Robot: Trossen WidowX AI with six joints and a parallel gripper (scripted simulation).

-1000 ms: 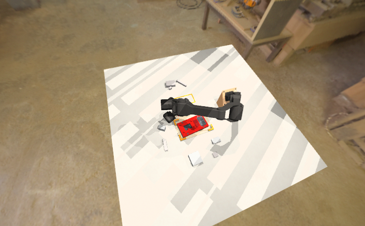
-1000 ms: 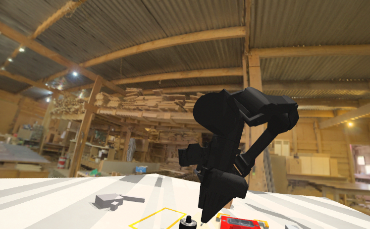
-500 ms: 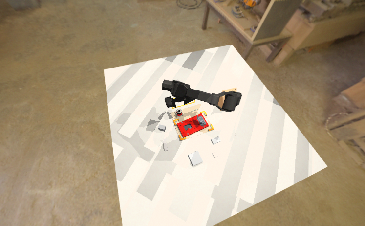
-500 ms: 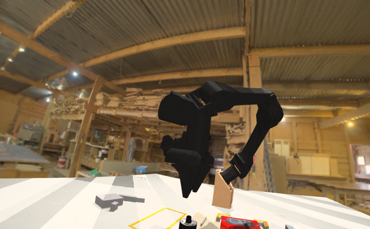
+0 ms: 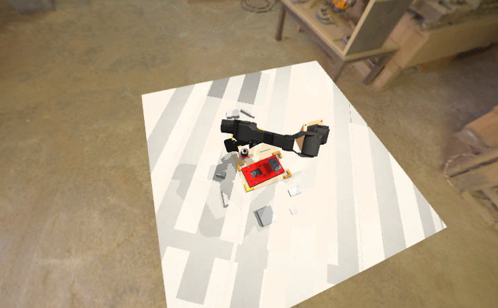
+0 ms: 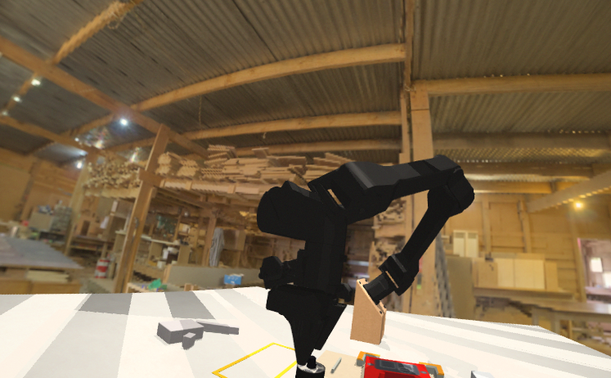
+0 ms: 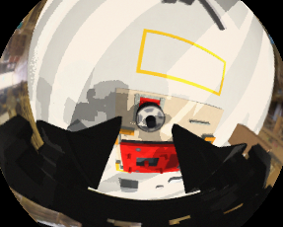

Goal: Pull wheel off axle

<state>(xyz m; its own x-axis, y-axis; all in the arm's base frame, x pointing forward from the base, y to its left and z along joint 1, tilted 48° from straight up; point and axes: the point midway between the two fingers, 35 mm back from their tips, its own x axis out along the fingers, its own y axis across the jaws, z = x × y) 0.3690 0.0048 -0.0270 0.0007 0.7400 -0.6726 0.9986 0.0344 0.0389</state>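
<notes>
Right now my gripper tip is 2 cm above the black wheel. Also, from my gripper tip: thin grey bar: 15 cm ahead, 20 cm to the left, 5 cm below; grey block: 14 cm ahead, 8 cm to the left, 4 cm below.
</notes>
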